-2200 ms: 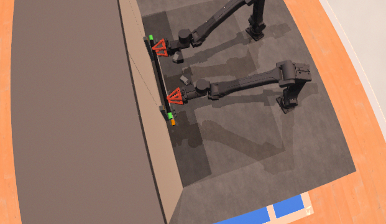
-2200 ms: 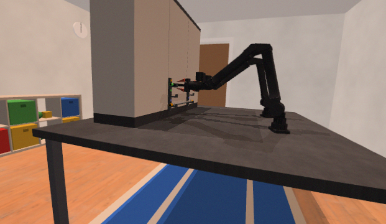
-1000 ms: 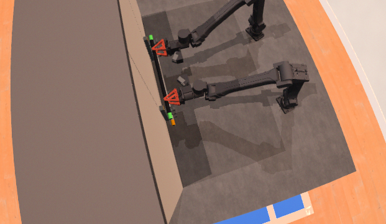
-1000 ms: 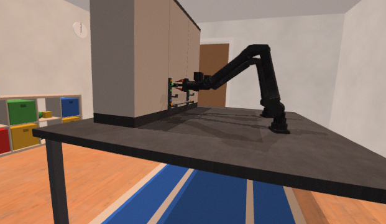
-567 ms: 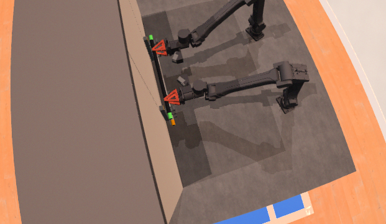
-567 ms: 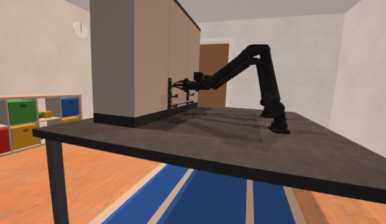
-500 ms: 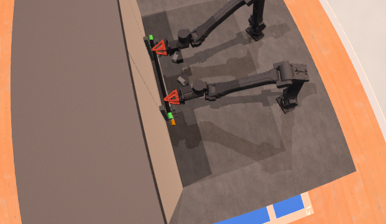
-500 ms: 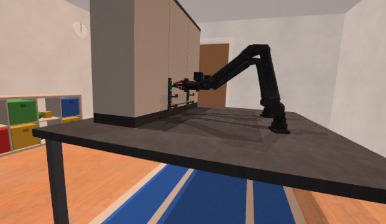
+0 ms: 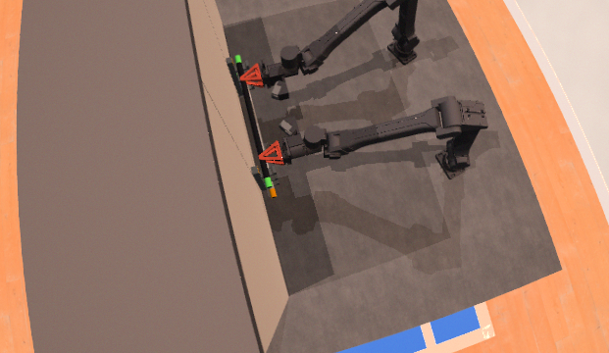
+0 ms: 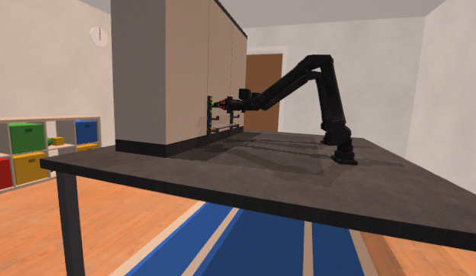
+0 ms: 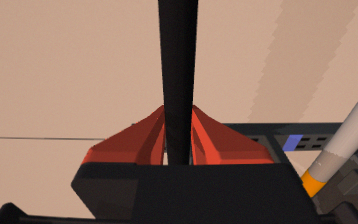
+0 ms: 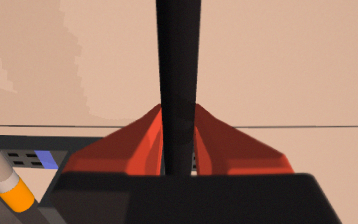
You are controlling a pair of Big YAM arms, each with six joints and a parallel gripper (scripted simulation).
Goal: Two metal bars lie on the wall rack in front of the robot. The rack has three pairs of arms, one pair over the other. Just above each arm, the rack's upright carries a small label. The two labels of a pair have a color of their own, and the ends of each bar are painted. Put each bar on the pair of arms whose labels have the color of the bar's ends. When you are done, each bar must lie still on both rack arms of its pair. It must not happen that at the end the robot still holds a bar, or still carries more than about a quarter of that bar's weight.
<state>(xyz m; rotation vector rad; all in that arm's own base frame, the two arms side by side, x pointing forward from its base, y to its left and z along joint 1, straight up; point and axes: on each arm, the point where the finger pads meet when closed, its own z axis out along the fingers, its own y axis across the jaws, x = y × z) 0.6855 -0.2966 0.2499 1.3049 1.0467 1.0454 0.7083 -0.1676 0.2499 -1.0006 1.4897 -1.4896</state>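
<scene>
Now: the black bar 15 cm to the right of my left hand. The rest, counted from my left hand: beige wall unit: 20 cm above, 18 cm ahead, 14 cm to the right; silver bar: 15 cm to the right, 15 cm below, 1 cm behind.
</scene>
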